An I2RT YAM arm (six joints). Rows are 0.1 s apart.
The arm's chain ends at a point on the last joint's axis. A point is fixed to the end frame.
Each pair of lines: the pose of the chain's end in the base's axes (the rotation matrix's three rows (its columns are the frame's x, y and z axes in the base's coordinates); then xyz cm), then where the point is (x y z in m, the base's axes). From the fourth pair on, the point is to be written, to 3 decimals.
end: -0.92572 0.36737 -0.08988; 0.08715 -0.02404 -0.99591; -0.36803 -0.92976 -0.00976; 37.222 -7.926 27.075
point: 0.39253 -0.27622 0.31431
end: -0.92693 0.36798 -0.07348; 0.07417 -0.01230 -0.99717; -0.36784 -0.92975 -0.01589; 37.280 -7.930 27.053
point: 0.39634 -0.27616 0.31289
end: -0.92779 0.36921 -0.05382; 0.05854 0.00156 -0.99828; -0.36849 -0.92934 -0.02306; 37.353 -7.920 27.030
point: 0.40089 -0.27585 0.31129
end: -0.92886 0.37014 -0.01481; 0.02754 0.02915 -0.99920; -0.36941 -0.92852 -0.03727; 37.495 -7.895 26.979
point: 0.410 -0.275 0.308
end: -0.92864 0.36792 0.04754; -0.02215 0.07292 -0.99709; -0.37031 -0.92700 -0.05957; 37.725 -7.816 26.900
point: 0.424 -0.272 0.303
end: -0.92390 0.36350 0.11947; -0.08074 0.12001 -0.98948; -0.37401 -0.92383 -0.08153; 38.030 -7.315 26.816
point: 0.441 -0.264 0.298
